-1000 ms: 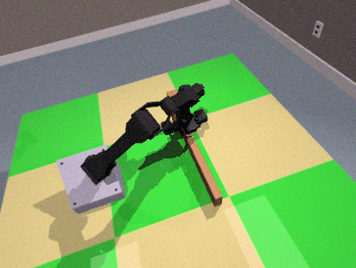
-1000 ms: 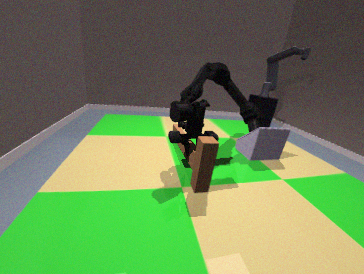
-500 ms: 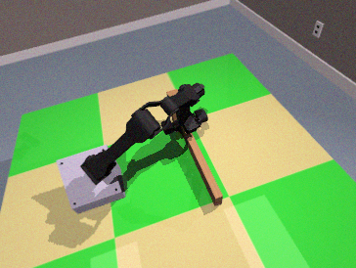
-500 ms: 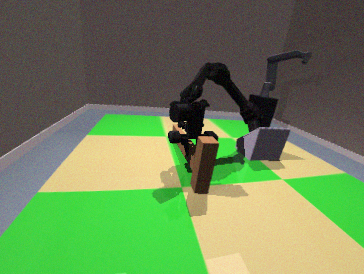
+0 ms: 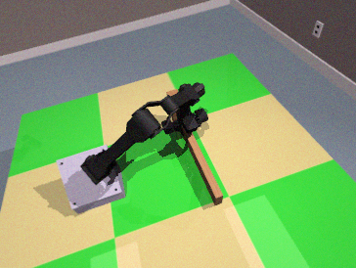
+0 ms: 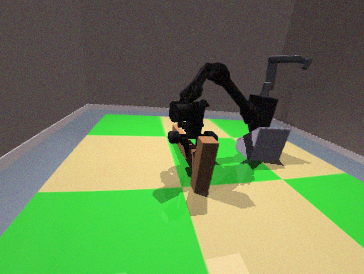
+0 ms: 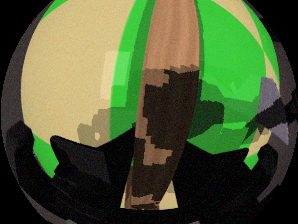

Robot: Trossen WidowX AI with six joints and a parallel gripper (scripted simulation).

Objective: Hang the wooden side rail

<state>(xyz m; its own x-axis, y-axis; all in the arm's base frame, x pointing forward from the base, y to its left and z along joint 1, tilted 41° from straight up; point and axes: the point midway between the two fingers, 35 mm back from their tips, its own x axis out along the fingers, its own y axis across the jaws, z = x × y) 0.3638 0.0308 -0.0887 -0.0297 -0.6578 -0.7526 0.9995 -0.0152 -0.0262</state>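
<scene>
Right now the headboard post is 13 cm to the left of my gripper tip and 4 cm above it.
</scene>
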